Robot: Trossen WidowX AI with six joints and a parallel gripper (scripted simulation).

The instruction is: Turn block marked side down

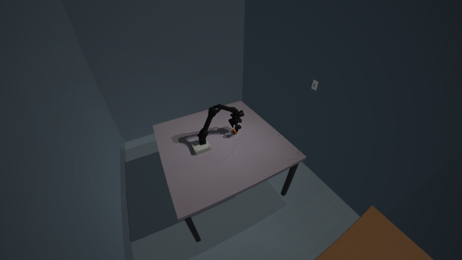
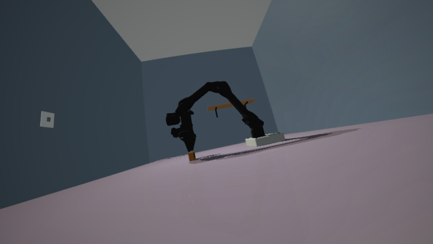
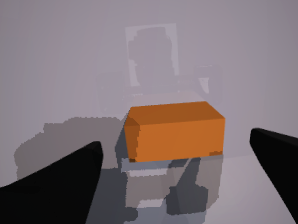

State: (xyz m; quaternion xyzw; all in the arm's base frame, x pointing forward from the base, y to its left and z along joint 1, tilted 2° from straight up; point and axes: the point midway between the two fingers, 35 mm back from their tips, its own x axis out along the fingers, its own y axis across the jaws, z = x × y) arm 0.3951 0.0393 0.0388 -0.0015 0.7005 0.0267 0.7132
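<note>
Right now my gripper tip is 1 cm past the orange block and 3 cm above it.
</note>
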